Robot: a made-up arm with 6 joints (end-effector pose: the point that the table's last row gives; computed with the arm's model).
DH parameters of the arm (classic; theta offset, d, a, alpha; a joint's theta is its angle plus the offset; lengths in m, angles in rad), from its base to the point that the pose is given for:
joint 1: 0 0.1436 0 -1.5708
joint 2: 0.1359 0 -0.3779 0
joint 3: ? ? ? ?
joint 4: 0 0.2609 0 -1.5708
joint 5: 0 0 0.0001 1.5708
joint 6: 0 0.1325 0 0
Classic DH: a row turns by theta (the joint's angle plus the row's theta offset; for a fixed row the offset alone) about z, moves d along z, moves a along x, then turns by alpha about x.
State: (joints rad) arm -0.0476 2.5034 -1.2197 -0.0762 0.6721 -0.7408
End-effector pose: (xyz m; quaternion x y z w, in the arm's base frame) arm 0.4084 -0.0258 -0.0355 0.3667 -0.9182 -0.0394 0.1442
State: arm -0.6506 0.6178 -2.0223 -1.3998 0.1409 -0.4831
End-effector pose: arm -0.2214 0.1454 0.7946 0.0269 0.0820 -0.9514 0.2956
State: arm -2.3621 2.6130 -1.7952 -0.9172 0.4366 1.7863
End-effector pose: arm -0.4761 -0.4079 0.0257 0.9410 -0.1124 -0.3040 0.0974
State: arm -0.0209 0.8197 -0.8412 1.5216 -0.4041 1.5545
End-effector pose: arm 0.1585 -0.0553 0.5190 0.6499 -0.1348 0.7295 0.1655
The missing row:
joint 3: 1.3477 0 -0.0229 1.5708
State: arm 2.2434 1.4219 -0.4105 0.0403 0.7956 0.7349
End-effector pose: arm -0.0970 0.1156 0.1961 0.6717 -0.7370 0.0731 0.0193
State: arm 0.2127 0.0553 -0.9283 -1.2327 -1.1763 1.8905
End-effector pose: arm -0.2630 0.0612 0.5074 -0.4704 0.1829 0.5005 0.7033
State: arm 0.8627 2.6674 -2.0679 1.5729 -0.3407 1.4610
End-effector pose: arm 0.4914 0.5060 0.0998 -0.7926 -0.3211 -0.5162 0.0473
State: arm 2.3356 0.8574 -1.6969 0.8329 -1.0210 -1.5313
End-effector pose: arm 0.1206 -0.0050 0.7836 0.0540 0.3405 0.6021 0.7201
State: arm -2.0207 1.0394 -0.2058 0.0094 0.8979 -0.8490
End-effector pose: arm -0.0216 -0.0469 0.1999 -0.5551 -0.8310 -0.0369 0.0015
